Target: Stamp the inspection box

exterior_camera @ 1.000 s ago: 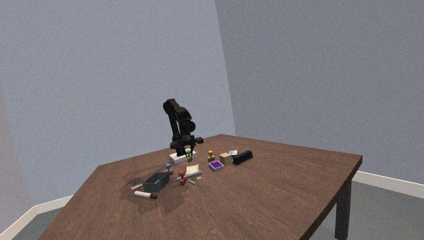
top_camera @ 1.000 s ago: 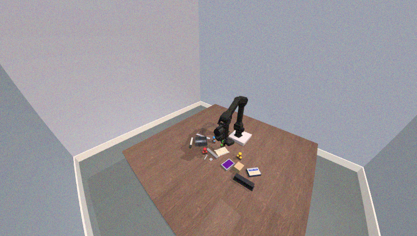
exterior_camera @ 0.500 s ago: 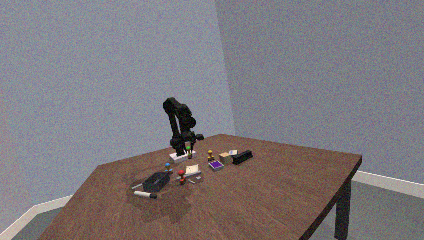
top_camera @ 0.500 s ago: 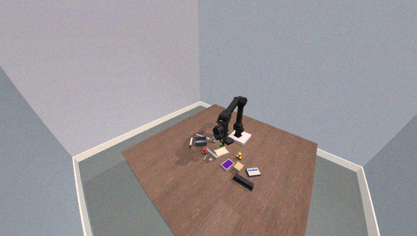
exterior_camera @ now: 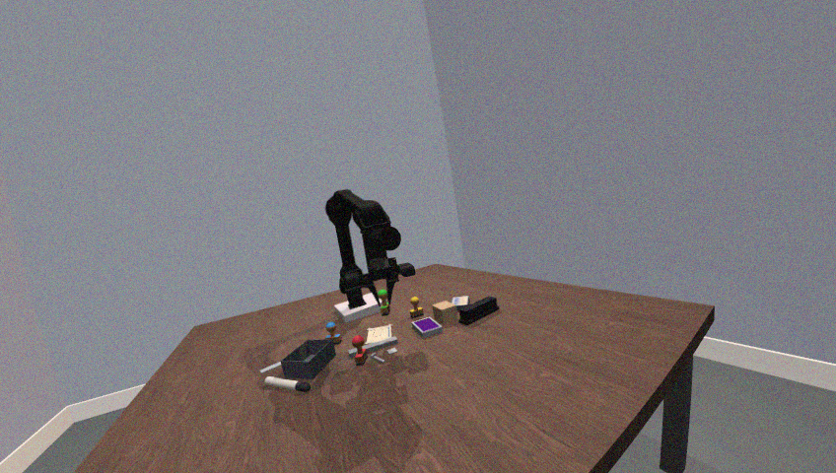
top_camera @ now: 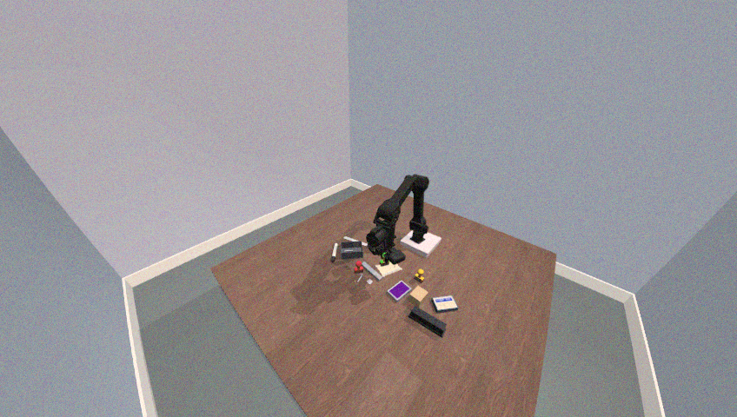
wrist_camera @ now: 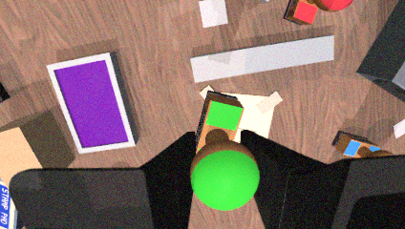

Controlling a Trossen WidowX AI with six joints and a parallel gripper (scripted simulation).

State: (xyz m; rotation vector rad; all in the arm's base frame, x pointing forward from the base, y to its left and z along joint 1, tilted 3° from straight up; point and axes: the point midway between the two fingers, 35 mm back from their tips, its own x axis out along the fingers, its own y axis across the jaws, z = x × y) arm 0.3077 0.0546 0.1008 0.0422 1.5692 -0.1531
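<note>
The grey square is 10 cm below my gripper tip, 7 cm ahead of it and 2 cm to the right of it. Also, from my gripper tip: grey bar: 10 cm below, 5 cm to the right, 2 cm ahead; then beige card: 10 cm below, 6 cm behind, 2 cm to the right; then green-knobbed stamp: right at my gripper tip.
</note>
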